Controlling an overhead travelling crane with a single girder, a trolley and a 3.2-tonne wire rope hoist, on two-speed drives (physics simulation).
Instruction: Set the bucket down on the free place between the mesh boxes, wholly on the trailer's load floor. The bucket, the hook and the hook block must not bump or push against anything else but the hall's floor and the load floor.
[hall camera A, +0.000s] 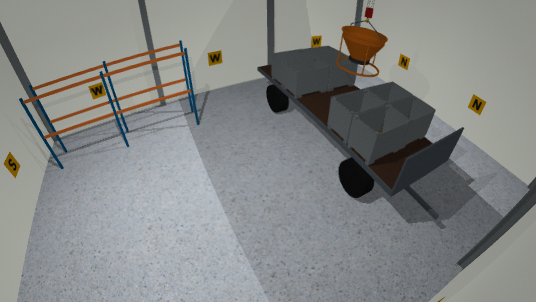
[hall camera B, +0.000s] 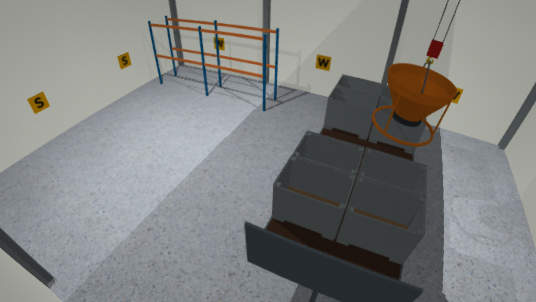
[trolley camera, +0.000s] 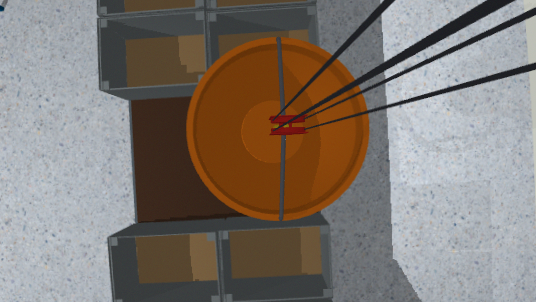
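Note:
The orange bucket (hall camera A: 364, 45) (hall camera B: 420, 92) (trolley camera: 225, 135) hangs upright, its foot ring well above the load floor. The hook (hall camera A: 367, 20) (hall camera B: 429, 61) (trolley camera: 283, 125), below the red hook block (hall camera A: 369, 13) (hall camera B: 435, 49) (trolley camera: 296, 131), holds its bail. Brown load floor (hall camera A: 320, 106) (hall camera B: 350, 141) (trolley camera: 160, 160) shows between the rear mesh boxes (hall camera A: 300, 75) (hall camera B: 350, 112) (trolley camera: 145, 93) and the front mesh boxes (hall camera A: 367, 140) (hall camera B: 305, 210) (trolley camera: 170, 228). In the trolley view the bucket covers the gap's right part, overlaps both box groups' edges and reaches past the trailer's right side. The bucket hides that load floor edge.
The trailer's grey headboard (hall camera A: 430, 159) (hall camera B: 320, 265) stands beyond the front boxes, with the drawbar (hall camera A: 422, 202) below. A blue and orange rack (hall camera A: 118, 111) (hall camera B: 202, 62) stands by the W wall. The N wall is on the trailer's far side in hall camera A. The ropes run up to the right in the trolley view.

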